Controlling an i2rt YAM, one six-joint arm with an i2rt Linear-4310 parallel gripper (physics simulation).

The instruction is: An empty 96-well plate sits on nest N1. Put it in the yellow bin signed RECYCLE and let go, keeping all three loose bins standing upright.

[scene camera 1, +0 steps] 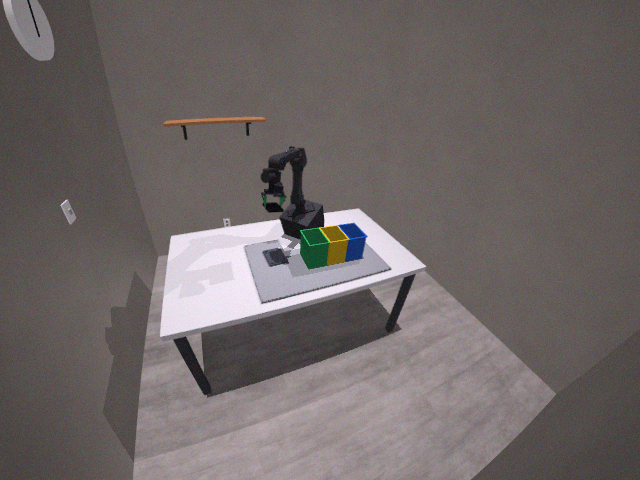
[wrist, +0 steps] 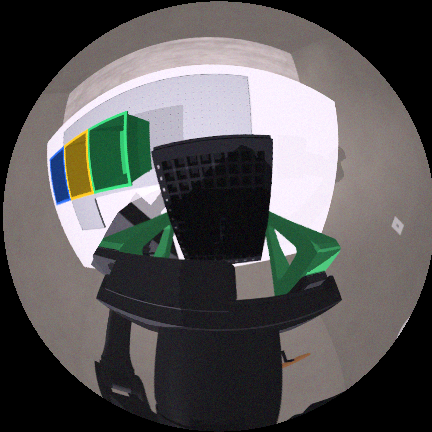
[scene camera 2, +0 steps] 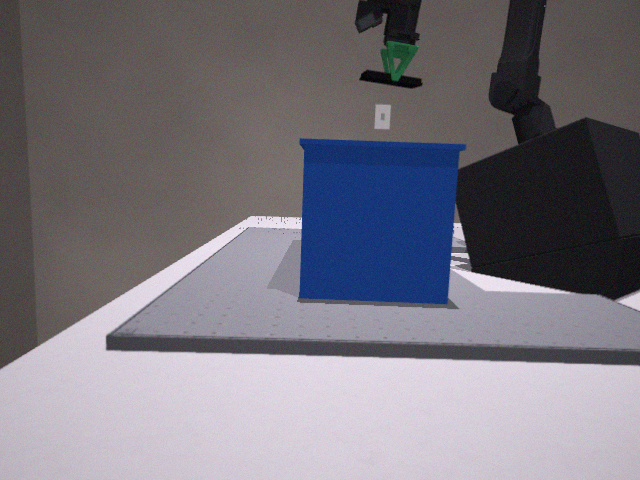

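Where they show: gripper, fingertip midpoint: (scene camera 1: 272, 207) (wrist: 219, 215) (scene camera 2: 392, 82); arm's base at its link origin: (scene camera 1: 301, 210) (scene camera 2: 541, 152).
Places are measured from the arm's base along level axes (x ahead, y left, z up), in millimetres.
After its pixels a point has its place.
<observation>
The black 96-well plate (scene camera 1: 272, 207) @(x 287, y -231, z 181 mm) (scene camera 2: 379, 78) @(x 287, y -179, z 162 mm) (wrist: 216, 195) @(x 282, y -222, z 179 mm) is held up in the air. My gripper (scene camera 1: 273, 204) @(x 257, y -228, z 165 mm) (scene camera 2: 394, 77) @(x 257, y -228, z 165 mm) (wrist: 219, 215) @(x 257, y -228, z 165 mm), with green fingers, is shut on it across its width, well above the bin tops. The plate looks slightly tilted in the scene camera 2 view. The yellow bin (scene camera 1: 336, 250) @(x 389, y 141, z -88 mm) (wrist: 79, 165) @(x 300, y 202, z -90 mm) stands upright between the green bin (scene camera 1: 314, 253) @(x 403, y -4, z -81 mm) (wrist: 109, 155) @(x 306, y 72, z -120 mm) and the blue bin (scene camera 1: 355, 246) @(x 376, y 274, z -84 mm) (scene camera 2: 379, 222) @(x 282, y 334, z -106 mm) (wrist: 60, 175) @(x 289, y 332, z -72 mm), both upright. In the scene camera 2 view the blue bin hides the other two. Nest N1 (scene camera 1: 275, 256) @(x 255, y -220, z -185 mm) is a dark frame left of the bins. No sign is readable.
The bins and nest stand on a grey perforated board (scene camera 1: 289, 289) @(x 554, y -182, z -197 mm) (scene camera 2: 232, 320) @(x 419, y 436, z -197 mm) (wrist: 215, 100) @(x 481, y -247, z -197 mm) on the white table (scene camera 1: 206, 310) @(x 616, y -631, z -210 mm) (scene camera 2: 310, 413) @(x 326, y 567, z -210 mm) (wrist: 295, 110) @(x 536, y -562, z -210 mm). The black robot base (scene camera 1: 302, 219) @(x 84, y -8, z -25 mm) (scene camera 2: 542, 206) @(x 35, y 126, z -89 mm) stands behind the bins. An orange shelf (scene camera 1: 214, 120) is on the wall.
</observation>
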